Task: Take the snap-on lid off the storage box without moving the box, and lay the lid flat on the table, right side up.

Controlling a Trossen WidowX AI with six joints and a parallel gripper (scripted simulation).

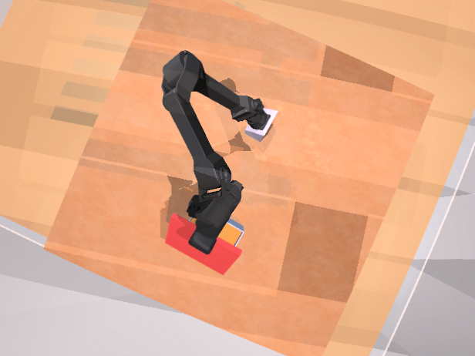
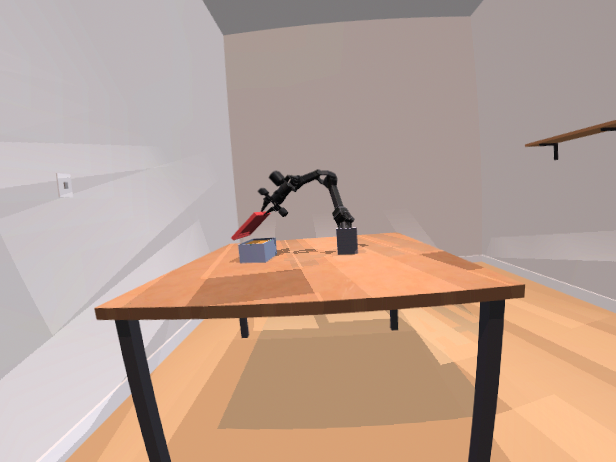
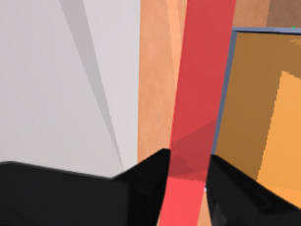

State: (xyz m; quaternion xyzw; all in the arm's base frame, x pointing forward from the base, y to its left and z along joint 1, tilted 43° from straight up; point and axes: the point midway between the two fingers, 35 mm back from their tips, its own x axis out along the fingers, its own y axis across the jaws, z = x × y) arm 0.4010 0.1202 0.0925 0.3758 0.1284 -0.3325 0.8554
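The red lid lies 6 cm ahead of my gripper tip and 5 cm below it. Also, from my gripper tip: blue-grey storage box 18 cm below, 3 cm ahead, 2 cm to the left.
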